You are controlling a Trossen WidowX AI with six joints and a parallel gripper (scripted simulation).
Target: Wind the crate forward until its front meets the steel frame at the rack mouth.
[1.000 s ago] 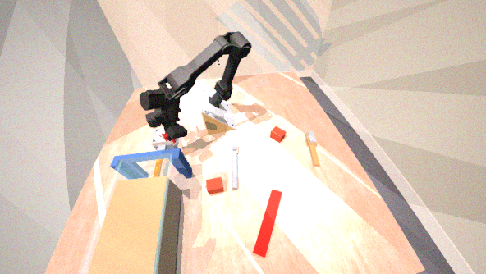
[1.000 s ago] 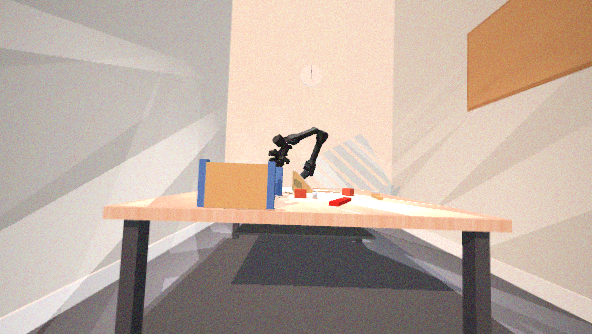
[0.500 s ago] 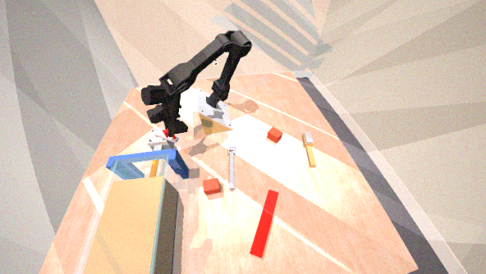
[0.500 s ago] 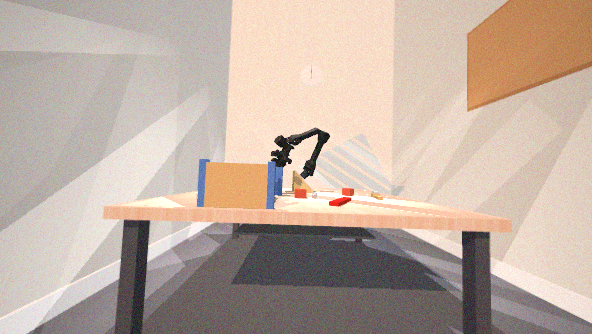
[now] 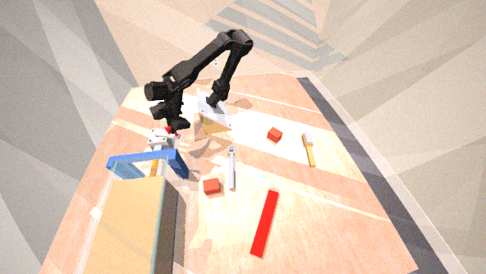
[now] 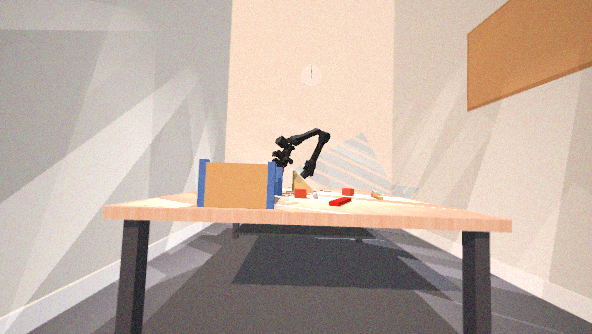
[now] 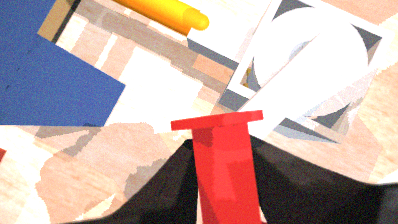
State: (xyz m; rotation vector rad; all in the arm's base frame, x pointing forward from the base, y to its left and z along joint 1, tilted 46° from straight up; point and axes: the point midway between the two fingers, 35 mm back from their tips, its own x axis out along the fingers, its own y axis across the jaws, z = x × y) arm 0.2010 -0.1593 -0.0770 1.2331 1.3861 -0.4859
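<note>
Now: the grey crank arm 30 mm below my gripper tip, 20 mm to the right of it and 20 mm behind it. The rest, counted from my gripper tip: blue steel frame 120 mm ahead, 90 mm to the right, 30 mm below; then grey winch 100 mm below, 90 mm to the right, 60 mm behind; then red grip 10 mm to the left, 10 mm behind.
</note>
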